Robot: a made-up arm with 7 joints.
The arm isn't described. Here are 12 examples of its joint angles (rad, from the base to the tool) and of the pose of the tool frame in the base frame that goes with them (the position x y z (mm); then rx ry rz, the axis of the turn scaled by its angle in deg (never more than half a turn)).
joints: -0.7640 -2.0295 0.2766 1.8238 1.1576 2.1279 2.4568
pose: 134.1 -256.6 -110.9 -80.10 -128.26 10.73
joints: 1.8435 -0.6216 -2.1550 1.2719 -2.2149 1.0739 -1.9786
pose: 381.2 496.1 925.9 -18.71 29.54 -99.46
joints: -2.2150 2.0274 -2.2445 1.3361 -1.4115 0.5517 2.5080
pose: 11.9 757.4 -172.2 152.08 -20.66 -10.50
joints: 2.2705 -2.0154 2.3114 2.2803 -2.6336 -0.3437 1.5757
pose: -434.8 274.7 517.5 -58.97 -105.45 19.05
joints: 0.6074 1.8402 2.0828 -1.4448 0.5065 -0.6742 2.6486
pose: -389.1 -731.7 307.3 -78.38 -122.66 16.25
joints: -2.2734 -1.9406 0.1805 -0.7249 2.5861 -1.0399 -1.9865
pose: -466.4 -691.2 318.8 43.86 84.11 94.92
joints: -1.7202 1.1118 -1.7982 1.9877 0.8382 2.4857 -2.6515
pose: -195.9 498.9 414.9 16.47 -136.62 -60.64
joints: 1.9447 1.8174 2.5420 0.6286 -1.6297 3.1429 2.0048
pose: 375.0 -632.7 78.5 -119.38 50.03 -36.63
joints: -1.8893 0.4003 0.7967 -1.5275 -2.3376 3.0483 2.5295
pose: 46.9 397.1 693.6 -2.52 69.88 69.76
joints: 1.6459 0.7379 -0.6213 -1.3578 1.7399 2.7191 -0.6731
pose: 22.6 -552.1 772.7 96.66 57.48 9.85
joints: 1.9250 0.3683 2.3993 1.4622 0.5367 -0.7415 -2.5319
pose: -34.5 -509.2 651.8 -131.50 -44.88 -58.99
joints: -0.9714 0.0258 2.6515 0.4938 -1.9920 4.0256 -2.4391
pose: -91.9 -30.1 1141.9 -85.88 -128.14 41.49
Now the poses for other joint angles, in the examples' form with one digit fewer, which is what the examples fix.
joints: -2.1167 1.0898 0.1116 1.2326 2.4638 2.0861 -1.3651
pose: 179 236 839 -16.2 -37.4 117.5
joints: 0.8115 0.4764 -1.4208 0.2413 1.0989 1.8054 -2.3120
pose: -162 -477 1029 16.4 -38.7 73.3
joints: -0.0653 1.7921 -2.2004 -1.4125 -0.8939 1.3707 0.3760
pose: -467 192 502 -56.4 -40.9 -29.1
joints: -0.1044 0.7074 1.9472 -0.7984 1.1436 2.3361 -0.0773
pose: -405 -100 976 33.2 20.5 16.3
